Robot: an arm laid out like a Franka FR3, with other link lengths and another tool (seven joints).
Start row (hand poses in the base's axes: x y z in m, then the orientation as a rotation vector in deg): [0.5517 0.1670 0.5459 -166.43 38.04 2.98]
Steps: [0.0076 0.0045 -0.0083 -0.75 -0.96 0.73]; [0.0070 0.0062 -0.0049 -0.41 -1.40 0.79]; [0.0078 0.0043 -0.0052 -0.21 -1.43 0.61]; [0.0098 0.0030 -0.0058 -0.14 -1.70 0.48]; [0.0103 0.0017 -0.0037 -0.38 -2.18 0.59]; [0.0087 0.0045 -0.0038 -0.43 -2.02 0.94]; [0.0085 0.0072 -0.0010 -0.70 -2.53 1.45]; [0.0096 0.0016 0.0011 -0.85 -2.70 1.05]
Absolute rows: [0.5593 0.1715 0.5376 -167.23 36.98 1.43]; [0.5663 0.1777 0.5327 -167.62 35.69 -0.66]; [0.5741 0.1820 0.5275 -167.73 34.62 -2.75]; [0.5839 0.1850 0.5217 -167.65 33.68 -5.22]; [0.5942 0.1867 0.5180 -167.67 32.53 -8.45]; [0.6029 0.1912 0.5142 -167.80 30.88 -11.42]; [0.6114 0.1984 0.5132 -168.08 28.40 -15.15]; [0.6210 0.2000 0.5143 -168.28 26.47 -19.22]
